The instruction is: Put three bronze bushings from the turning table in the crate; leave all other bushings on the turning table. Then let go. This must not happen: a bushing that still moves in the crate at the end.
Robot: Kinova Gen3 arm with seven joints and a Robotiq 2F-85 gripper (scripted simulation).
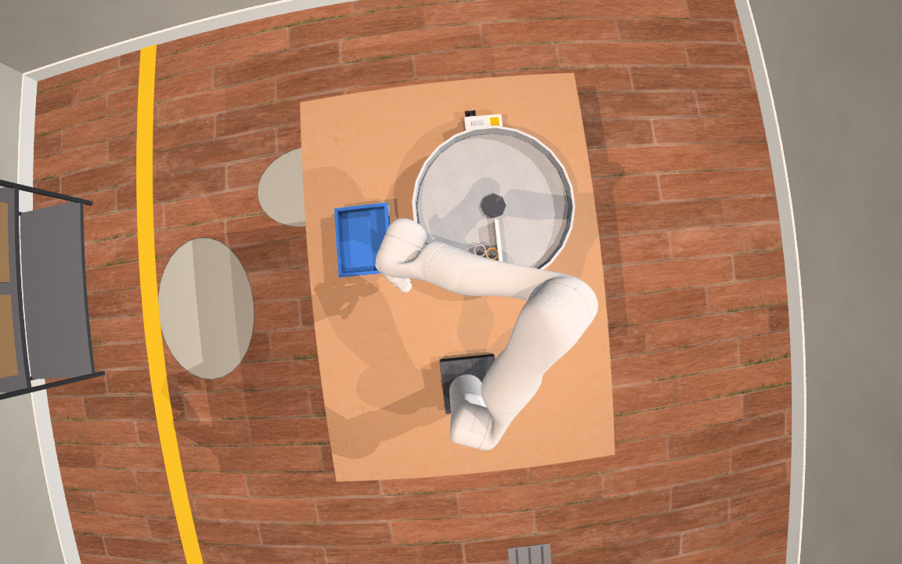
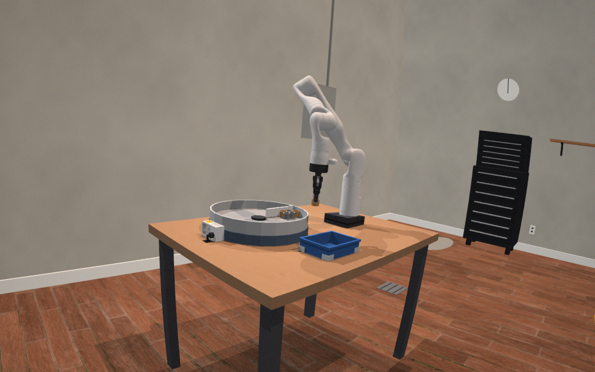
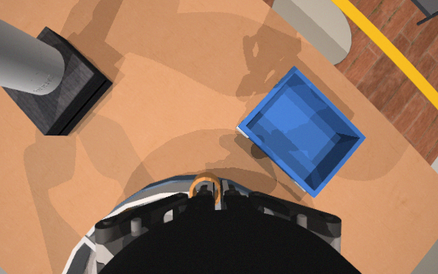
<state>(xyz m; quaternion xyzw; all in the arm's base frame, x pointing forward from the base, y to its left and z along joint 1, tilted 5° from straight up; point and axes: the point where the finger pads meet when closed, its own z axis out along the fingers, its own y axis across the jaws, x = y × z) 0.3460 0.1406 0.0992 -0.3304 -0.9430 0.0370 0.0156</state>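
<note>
The blue crate lies 50 mm ahead of my hand, 160 mm to the left of it and 150 mm below it. The rest, counted from my hand: turning table (150 mm ahead, 180 mm to the right, 120 mm below).
</note>
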